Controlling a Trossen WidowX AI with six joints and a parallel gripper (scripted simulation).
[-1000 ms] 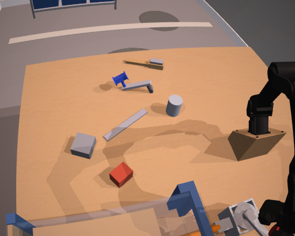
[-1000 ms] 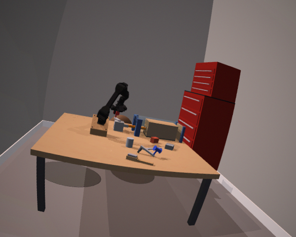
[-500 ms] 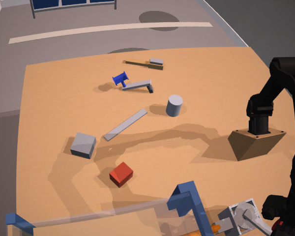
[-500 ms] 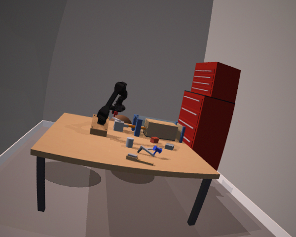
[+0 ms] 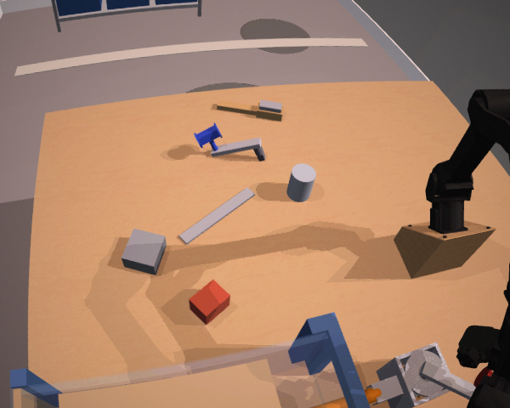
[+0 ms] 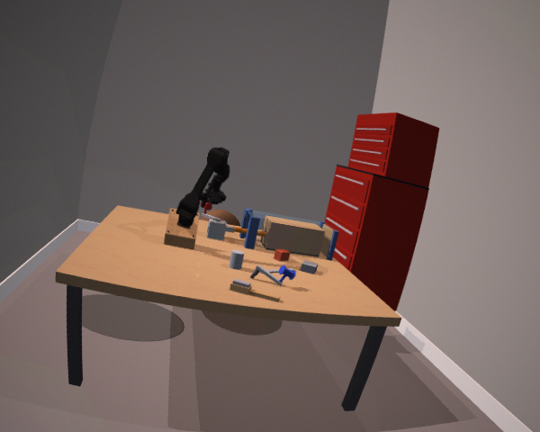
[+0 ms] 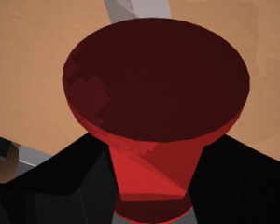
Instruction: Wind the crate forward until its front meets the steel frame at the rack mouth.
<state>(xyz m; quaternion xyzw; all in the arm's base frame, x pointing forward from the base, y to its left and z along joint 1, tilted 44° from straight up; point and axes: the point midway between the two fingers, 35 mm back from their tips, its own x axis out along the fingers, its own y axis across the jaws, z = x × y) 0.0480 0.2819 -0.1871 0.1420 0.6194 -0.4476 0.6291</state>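
The red-gripped winch handle lies 4 cm ahead of my gripper tip, 3 cm to the right of it and 3 cm below it. Round my gripper tip: blue steel frame 25 cm ahead, 4 cm to the right, 3 cm below; then red knob 1 cm to the right, 1 cm ahead; then grey winch 10 cm below, 8 cm to the right, 8 cm ahead.
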